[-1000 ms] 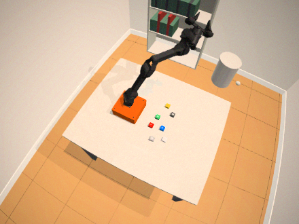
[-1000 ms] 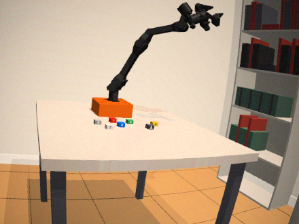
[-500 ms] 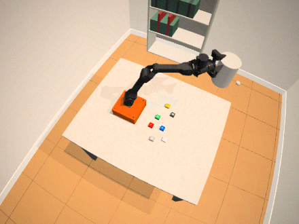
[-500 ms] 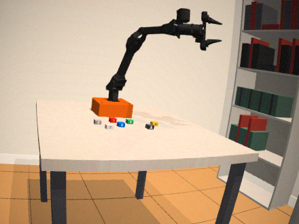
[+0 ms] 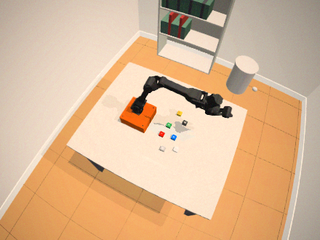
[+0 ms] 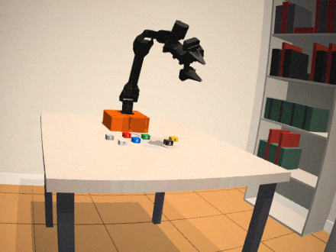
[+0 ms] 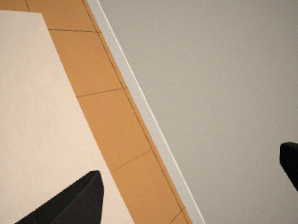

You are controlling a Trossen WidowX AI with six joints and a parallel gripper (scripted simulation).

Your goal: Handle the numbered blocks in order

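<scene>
My gripper tip is 31 cm above the blue block, 25 cm past it and 14 cm to the left of it. Round my gripper tip: yellow block 31 cm below, 30 cm behind, 6 cm to the left; then green block 32 cm behind, 31 cm below, 7 cm to the right; then black block 31 cm below, 23 cm behind, 1 cm to the left.
</scene>
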